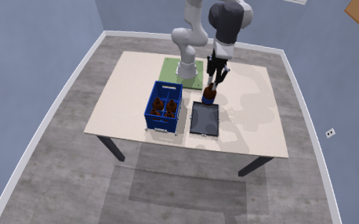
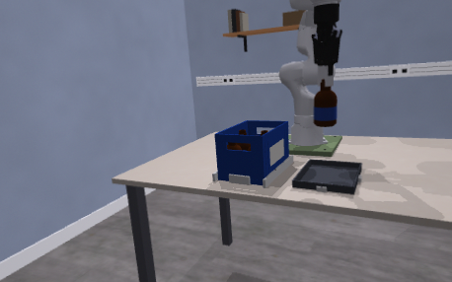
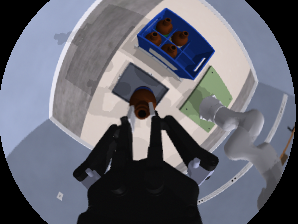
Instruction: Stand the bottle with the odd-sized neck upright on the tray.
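Now: hand 9 cm above the bottle. Round my hand: blue crate 3 cm behind, 26 cm to the right, 27 cm below; then dark tray 1 cm ahead, 1 cm to the left, 34 cm below.
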